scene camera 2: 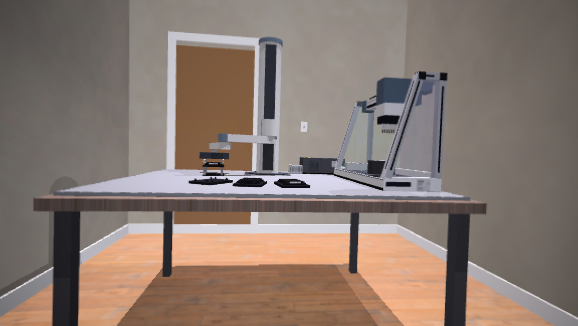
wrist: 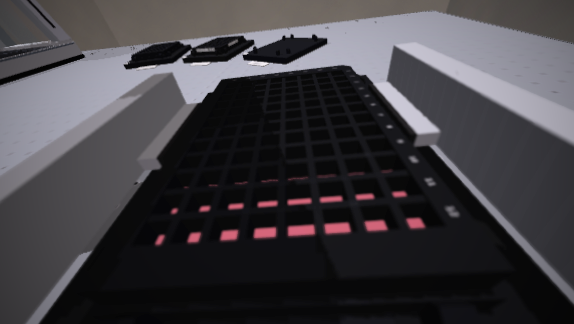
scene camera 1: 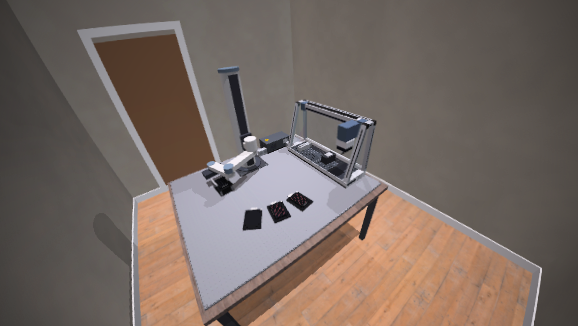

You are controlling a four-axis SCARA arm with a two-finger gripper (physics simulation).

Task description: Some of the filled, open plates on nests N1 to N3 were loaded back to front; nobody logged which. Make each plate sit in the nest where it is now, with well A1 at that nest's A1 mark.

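Note:
My gripper (scene camera 1: 223,183) (scene camera 2: 213,165) (wrist: 281,81) is shut on a black well plate (scene camera 1: 224,186) (wrist: 300,150) with pink liquid in its wells. It holds the plate level, a little above a black nest (scene camera 2: 213,173). The plate's number marks run along its right side in the wrist view, the highest nearest the camera. An empty black nest (scene camera 1: 252,220) (scene camera 2: 210,181) (wrist: 287,51) with upright pins stands apart. Beside it are a middle filled plate (scene camera 1: 278,211) (scene camera 2: 250,181) (wrist: 220,46) and another filled plate (scene camera 1: 300,200) (scene camera 2: 292,182) (wrist: 159,51), each on its nest. Nest labels and A1 marks are unreadable.
A framed liquid-handling machine (scene camera 1: 348,131) (scene camera 2: 395,92) stands at the table's right side in both scene views. A dark box (scene camera 1: 274,142) (scene camera 2: 319,164) stands behind, near the arm's column (scene camera 1: 237,107) (scene camera 2: 270,85). The nests rest on the grey table top (scene camera 1: 215,255).

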